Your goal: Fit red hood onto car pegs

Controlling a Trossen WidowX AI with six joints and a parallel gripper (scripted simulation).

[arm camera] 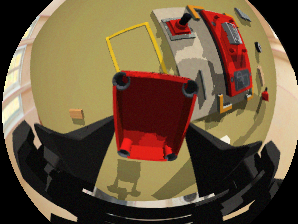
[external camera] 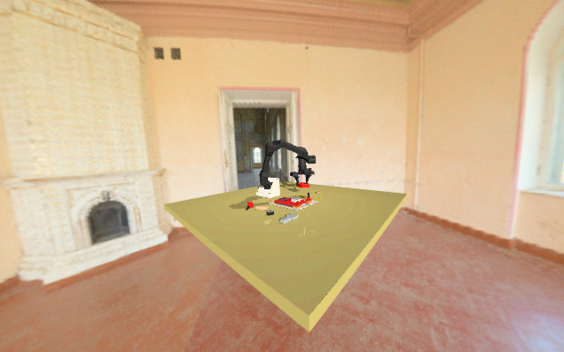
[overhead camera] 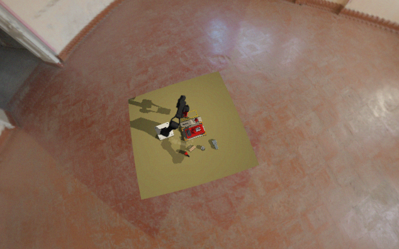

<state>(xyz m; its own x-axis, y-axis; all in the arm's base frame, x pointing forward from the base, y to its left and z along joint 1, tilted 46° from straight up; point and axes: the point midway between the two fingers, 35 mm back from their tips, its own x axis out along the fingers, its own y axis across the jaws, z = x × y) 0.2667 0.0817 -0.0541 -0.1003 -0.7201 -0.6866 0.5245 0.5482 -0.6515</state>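
Right now my gripper tip is 10 mm above the red hood.
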